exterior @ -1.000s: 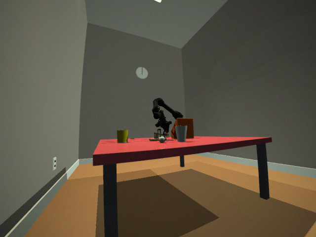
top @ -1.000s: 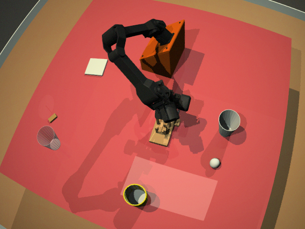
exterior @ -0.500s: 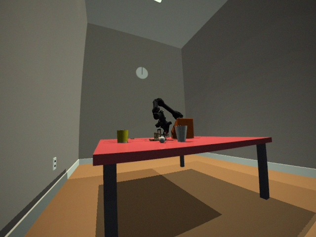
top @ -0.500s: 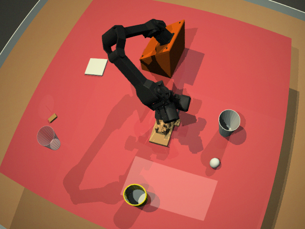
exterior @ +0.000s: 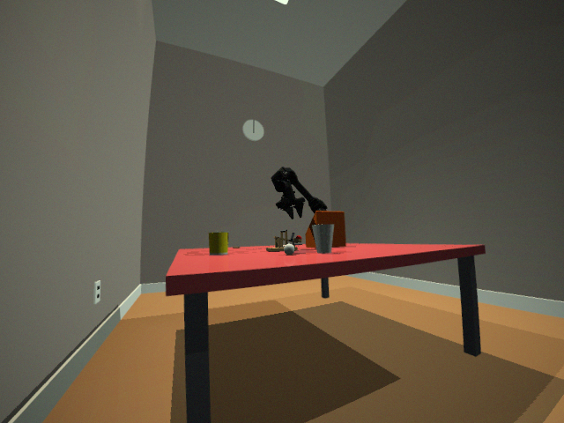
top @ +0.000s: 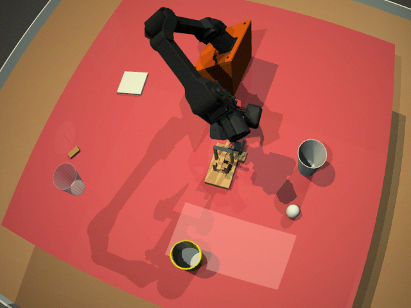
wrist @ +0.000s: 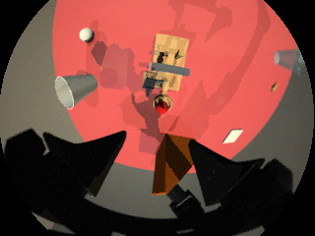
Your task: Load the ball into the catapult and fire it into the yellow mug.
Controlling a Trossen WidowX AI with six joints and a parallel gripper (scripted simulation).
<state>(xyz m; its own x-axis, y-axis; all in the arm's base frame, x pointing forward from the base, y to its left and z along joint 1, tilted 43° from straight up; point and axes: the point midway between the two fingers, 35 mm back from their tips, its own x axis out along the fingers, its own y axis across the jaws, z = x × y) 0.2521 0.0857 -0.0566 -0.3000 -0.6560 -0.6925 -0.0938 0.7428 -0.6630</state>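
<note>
Right now my gripper tip is 11 cm above the red ball and 1 cm past it. The rest, counted from my gripper tip: white ball (27 cm to the left, 16 cm ahead, 15 cm below); wooden catapult (12 cm below, 6 cm ahead, 2 cm to the left); yellow mug (42 cm ahead, 14 cm below, 3 cm to the left).
</note>
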